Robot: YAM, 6 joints.
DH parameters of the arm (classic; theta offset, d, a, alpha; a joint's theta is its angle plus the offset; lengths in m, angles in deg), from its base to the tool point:
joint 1: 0 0.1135 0.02 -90
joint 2: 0 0 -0.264 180
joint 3: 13.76 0 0.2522 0
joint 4: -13.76 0 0.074 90
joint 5: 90 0 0 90
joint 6: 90 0.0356 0 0
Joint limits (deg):
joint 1: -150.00..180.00
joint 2: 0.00..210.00
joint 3: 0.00..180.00
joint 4: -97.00..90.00
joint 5: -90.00..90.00
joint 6: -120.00..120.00
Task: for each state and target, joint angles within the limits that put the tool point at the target. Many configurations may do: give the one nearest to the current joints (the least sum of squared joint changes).
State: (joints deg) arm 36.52 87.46 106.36 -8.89 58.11 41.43
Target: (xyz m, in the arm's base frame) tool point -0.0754 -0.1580 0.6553
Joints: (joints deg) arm 54.38 49.44 133.14 -1.24 59.69 41.43
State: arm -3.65 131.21 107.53 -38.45 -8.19 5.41
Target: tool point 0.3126 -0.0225 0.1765
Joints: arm -5.02 105.12 72.04 -64.02 -7.96 5.41
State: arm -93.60 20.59 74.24 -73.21 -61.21 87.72
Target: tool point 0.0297 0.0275 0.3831
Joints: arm -89.23 19.85 68.06 -75.49 -57.63 87.72
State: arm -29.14 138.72 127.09 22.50 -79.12 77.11
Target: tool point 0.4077 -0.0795 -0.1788
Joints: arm -15.87 177.00 96.00 14.99 -79.51 77.11
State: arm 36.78 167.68 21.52 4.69 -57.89 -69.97
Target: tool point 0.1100 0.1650 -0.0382
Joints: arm 47.02 134.19 31.15 5.68 -64.09 -69.97
